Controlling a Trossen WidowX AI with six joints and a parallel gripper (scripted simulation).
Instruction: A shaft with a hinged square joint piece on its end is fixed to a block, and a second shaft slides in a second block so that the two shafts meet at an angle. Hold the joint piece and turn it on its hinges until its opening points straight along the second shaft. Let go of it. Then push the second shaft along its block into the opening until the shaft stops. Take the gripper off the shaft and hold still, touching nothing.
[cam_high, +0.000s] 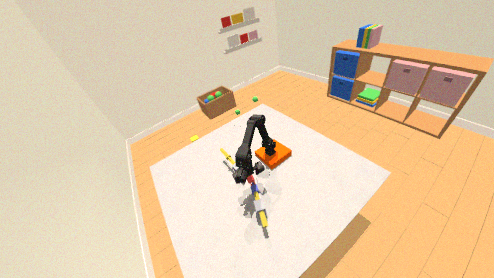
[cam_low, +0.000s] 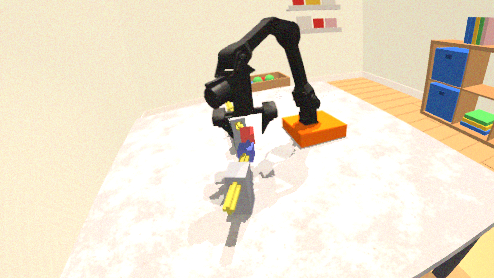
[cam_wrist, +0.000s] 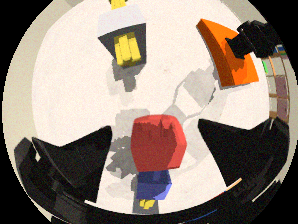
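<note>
Now: gripper tip 2 cm to the right of the red joint piece.
</note>
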